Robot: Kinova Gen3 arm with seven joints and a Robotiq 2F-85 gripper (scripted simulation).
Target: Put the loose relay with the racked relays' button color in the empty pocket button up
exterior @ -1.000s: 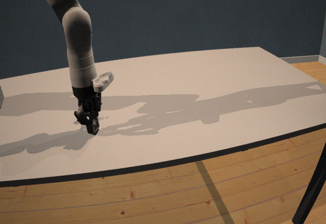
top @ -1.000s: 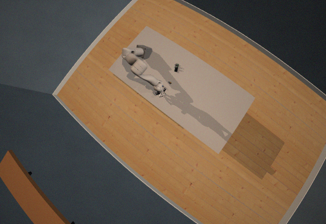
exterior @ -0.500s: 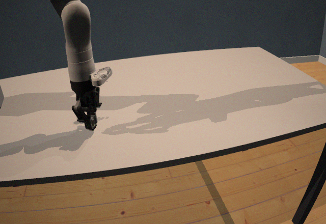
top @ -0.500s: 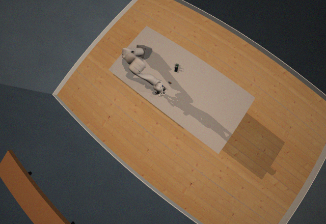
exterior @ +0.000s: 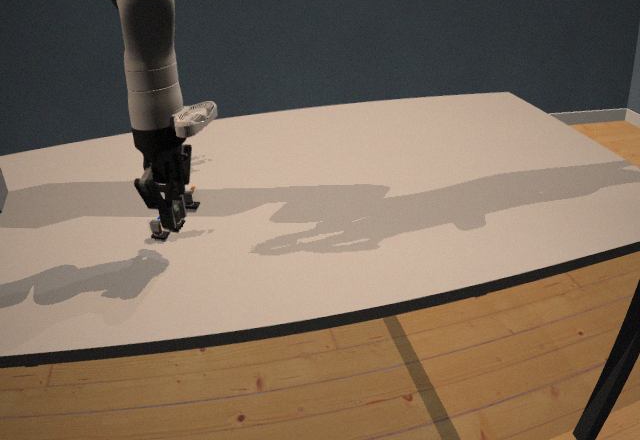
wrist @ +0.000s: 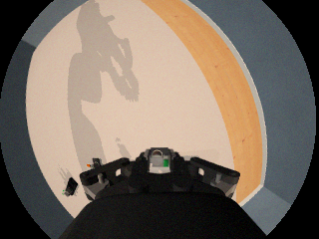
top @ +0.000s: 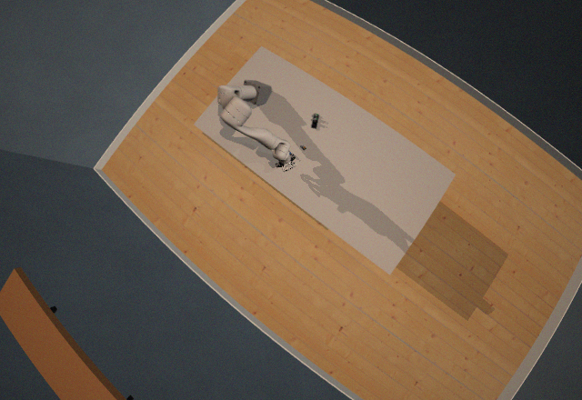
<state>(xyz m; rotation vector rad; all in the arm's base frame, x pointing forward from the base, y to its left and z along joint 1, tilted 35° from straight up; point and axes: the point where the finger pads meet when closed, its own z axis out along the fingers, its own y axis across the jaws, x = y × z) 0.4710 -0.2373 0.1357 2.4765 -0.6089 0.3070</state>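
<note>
Right now the black rack is 1 cm behind my hand, 38 cm to the left of it and 8 cm below it.
</note>
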